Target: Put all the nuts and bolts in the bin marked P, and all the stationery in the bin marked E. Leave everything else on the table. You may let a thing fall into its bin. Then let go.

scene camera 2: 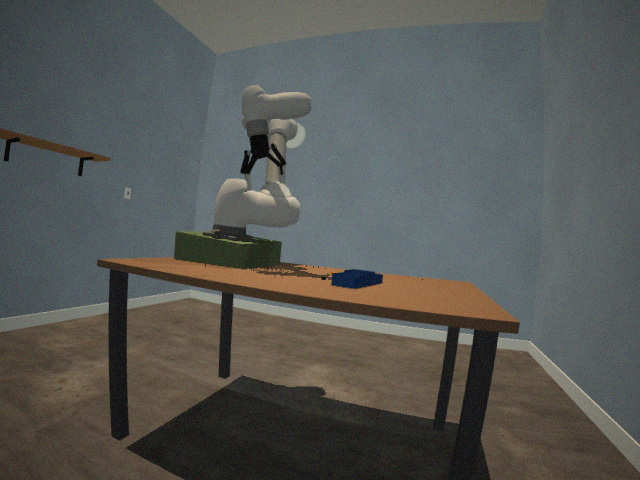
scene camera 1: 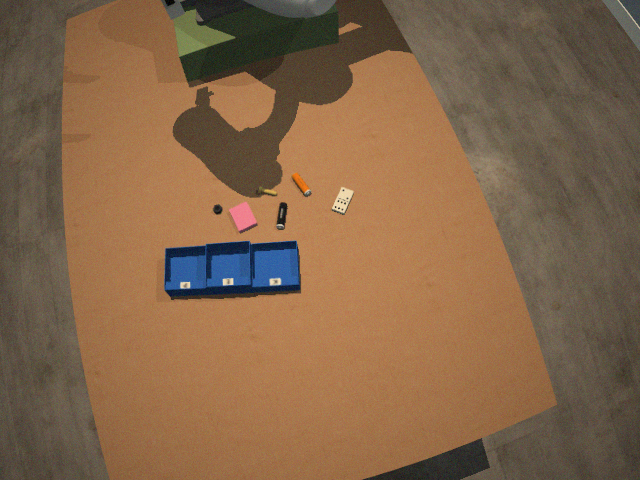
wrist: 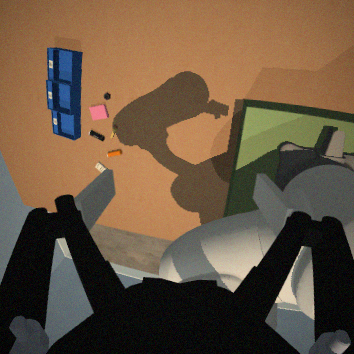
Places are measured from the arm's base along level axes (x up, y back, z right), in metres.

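Pixels of known places: gripper, fingertip midpoint: (scene camera 2: 265,186) (wrist: 183,183); arm's base, link origin: (scene camera 2: 228,237) (wrist: 313,186).
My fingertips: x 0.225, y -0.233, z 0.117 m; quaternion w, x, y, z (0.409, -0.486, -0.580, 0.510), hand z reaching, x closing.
Ahead of a thing's pixels: the offset from my fingertips to its middle.
A black nut @(dx -0.340, dy -0.288, dz +0.033 m) (scene camera 1: 217,209) (wrist: 107,96), a pink block, perhaps sticky notes @(dx -0.340, dy -0.323, dz -0.011 m) (scene camera 1: 242,217) (wrist: 99,112), and a brass-coloured bolt @(dx -0.339, dy -0.286, dz -0.072 m) (scene camera 1: 267,191) (wrist: 113,134) lie apart on the table. Three joined blue bins stand in a row: the left bin @(dx -0.321, dy -0.422, dz +0.040 m) (scene camera 1: 187,269) (wrist: 65,65), the middle bin (scene camera 1: 229,266) (wrist: 63,93) and the right bin (scene camera 1: 275,263) (wrist: 65,122) in scene camera 1. All look empty; their labels are too small to read surely. My gripper (scene camera 2: 263,171) (wrist: 183,183) is wide open and empty, high above the table near the arm's base.
A black battery-like cylinder @(dx -0.338, dy -0.346, dz -0.082 m) (scene camera 1: 281,215) (wrist: 97,135), an orange one @(dx -0.338, dy -0.295, dz -0.138 m) (scene camera 1: 301,184) (wrist: 114,153) and a white domino @(dx -0.341, dy -0.353, dz -0.202 m) (scene camera 1: 342,200) (wrist: 100,167) lie near the bolt. The arm stands on a green base box (scene camera 1: 263,54) (scene camera 2: 206,250) at the table's end.
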